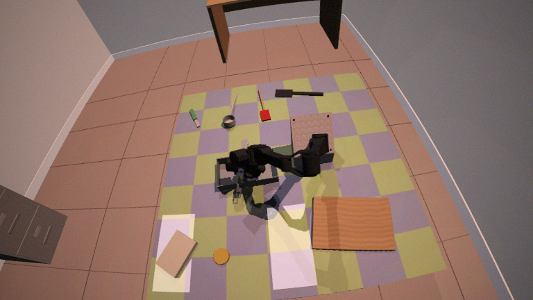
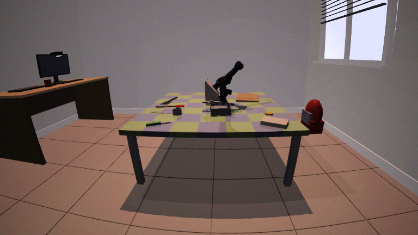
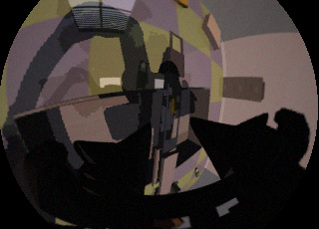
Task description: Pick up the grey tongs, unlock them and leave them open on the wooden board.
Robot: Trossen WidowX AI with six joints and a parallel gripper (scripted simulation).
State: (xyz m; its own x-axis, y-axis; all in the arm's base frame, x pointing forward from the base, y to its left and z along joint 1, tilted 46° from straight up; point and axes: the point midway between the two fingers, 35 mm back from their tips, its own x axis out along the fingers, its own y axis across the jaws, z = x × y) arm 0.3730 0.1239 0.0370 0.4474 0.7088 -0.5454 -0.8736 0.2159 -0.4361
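The roasting tin lies 3 cm behind my gripper tip, 4 cm to the right of it and 3 cm below it. Round my gripper tip: tan block 29 cm ahead, 37 cm to the left, 5 cm below; orange disc 8 cm ahead, 38 cm to the left, 5 cm below; red spatula 11 cm behind, 50 cm to the right, 5 cm below.
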